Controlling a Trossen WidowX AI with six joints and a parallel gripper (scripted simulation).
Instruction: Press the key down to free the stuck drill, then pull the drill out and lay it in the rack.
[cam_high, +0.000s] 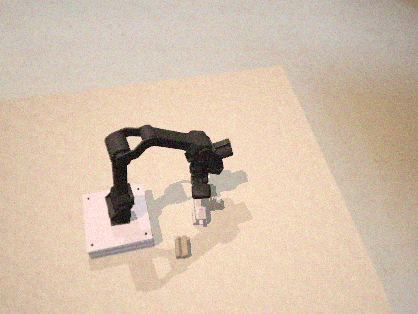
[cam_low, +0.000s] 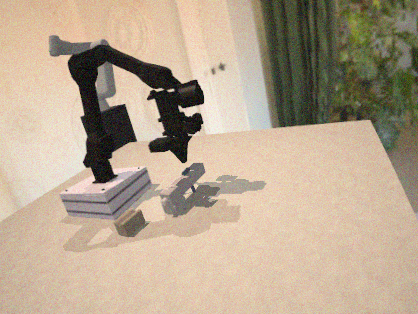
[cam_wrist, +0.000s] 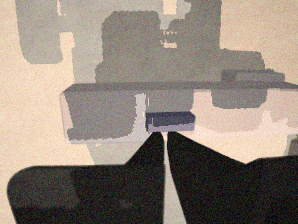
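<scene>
The blue key is 5 cm below my gripper tip. From my gripper tip the other things lie so: tan rack: 9 cm behind, 20 cm to the right, 9 cm below.
</scene>
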